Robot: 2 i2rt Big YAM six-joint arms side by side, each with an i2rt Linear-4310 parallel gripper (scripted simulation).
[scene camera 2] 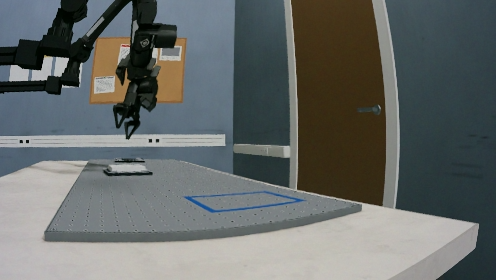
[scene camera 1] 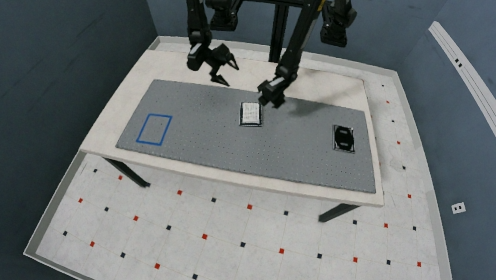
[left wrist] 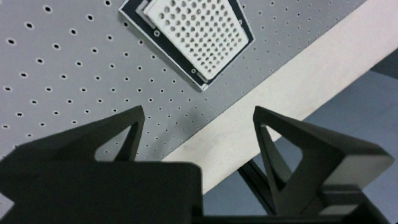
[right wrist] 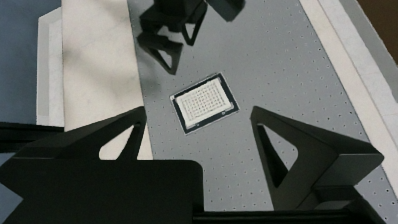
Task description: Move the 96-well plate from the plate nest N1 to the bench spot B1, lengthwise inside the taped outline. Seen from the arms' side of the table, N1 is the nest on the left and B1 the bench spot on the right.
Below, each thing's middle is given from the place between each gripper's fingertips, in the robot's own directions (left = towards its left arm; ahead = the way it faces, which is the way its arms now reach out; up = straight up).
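My right gripper 26 cm above, 9 cm to the right of and 2 cm past the white 96-well plate point(right wrist: 202, 102). The plate 12 cm below and 7 cm to the right of my left hand.
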